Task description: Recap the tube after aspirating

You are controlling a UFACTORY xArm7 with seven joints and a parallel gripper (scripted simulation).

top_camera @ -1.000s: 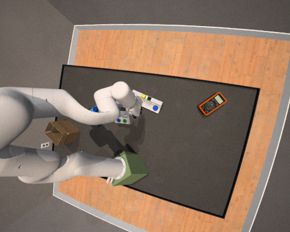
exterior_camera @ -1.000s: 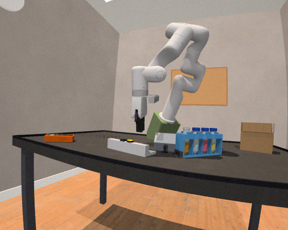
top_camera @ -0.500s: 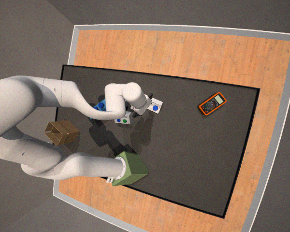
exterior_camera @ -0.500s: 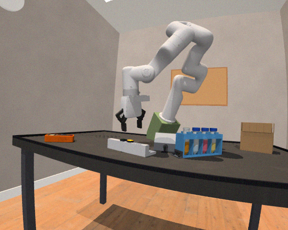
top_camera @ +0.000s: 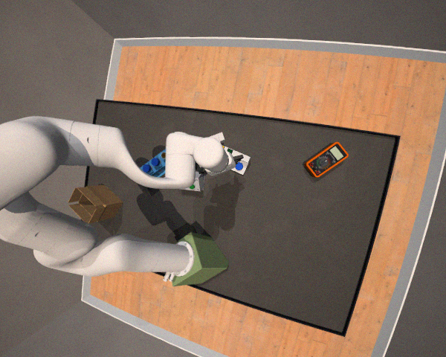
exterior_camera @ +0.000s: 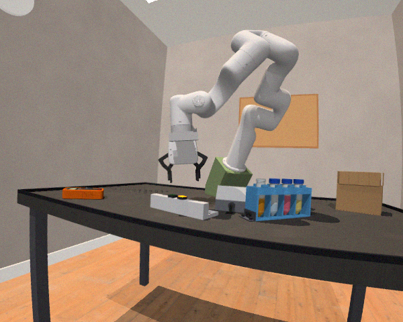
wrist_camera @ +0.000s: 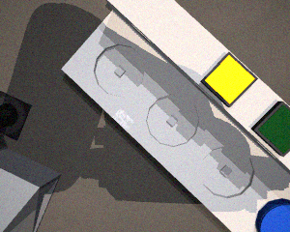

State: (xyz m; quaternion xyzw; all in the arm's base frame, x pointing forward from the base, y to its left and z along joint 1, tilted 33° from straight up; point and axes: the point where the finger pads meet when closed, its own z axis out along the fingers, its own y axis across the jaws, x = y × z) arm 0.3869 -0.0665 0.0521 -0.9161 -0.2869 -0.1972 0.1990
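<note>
My hand is 90 mm above the blue cap, 50 mm to the left of it and 20 mm short of it. From my hand the other things lie so: blue cycle key: 160 mm to the left, 140 mm behind, 40 mm below; then key housing: 140 mm to the left, 110 mm behind, 50 mm below; then green ready key: 130 mm behind, 120 mm to the left, 40 mm below.
</note>
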